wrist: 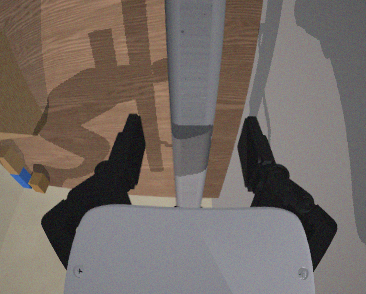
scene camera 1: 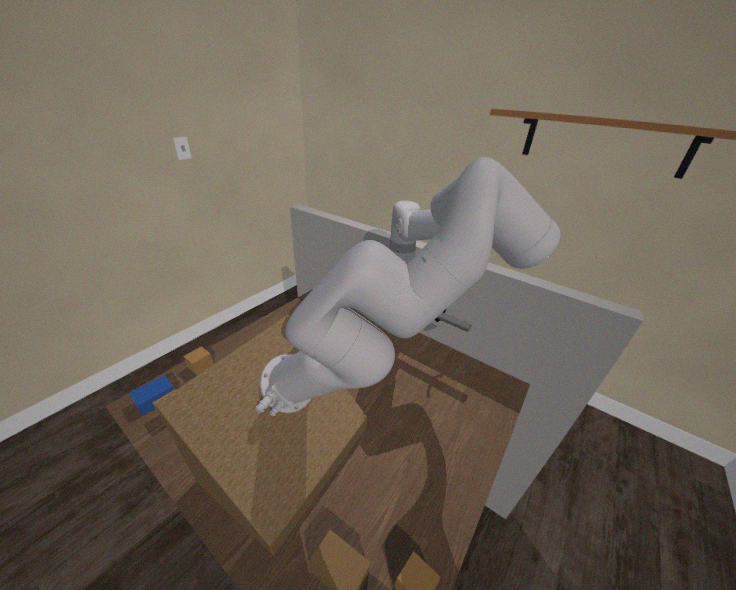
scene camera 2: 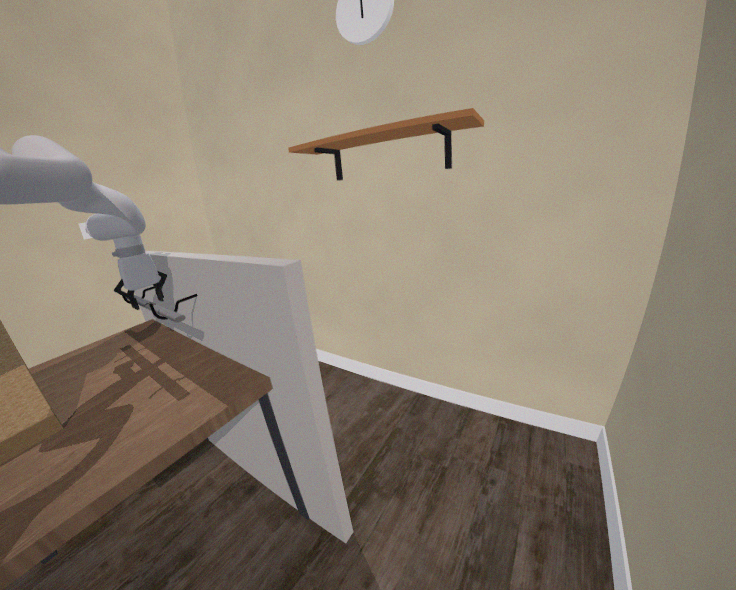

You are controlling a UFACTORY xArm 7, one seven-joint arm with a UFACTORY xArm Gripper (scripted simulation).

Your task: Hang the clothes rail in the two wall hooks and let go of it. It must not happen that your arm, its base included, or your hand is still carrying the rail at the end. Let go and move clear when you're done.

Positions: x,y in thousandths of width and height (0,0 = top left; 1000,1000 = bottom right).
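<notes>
There's a wall panel (wrist: 821,301) that can be seen here, and so can the gripper (scene camera 2: 203,516), which you'd also find in the wrist view (wrist: 526,440).
</notes>
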